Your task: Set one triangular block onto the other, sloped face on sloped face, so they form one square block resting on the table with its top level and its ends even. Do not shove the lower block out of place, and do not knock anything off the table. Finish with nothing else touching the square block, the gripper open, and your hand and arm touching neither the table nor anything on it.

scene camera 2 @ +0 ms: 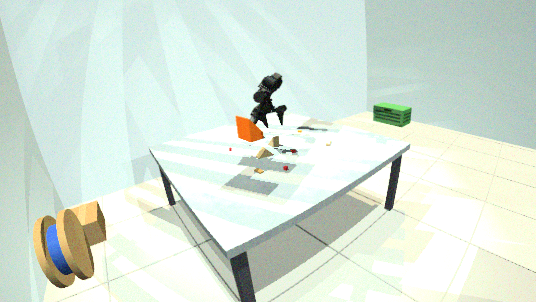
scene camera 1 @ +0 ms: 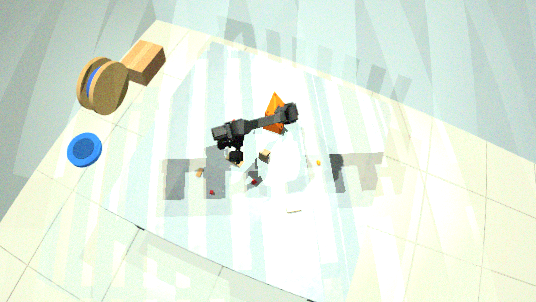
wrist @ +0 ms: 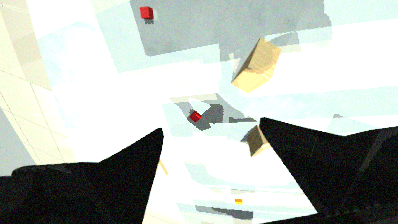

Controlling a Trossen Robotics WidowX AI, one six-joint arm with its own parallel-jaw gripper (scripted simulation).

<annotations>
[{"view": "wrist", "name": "my gripper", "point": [212,127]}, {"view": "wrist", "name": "tan triangular block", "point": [258,69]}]
</annotations>
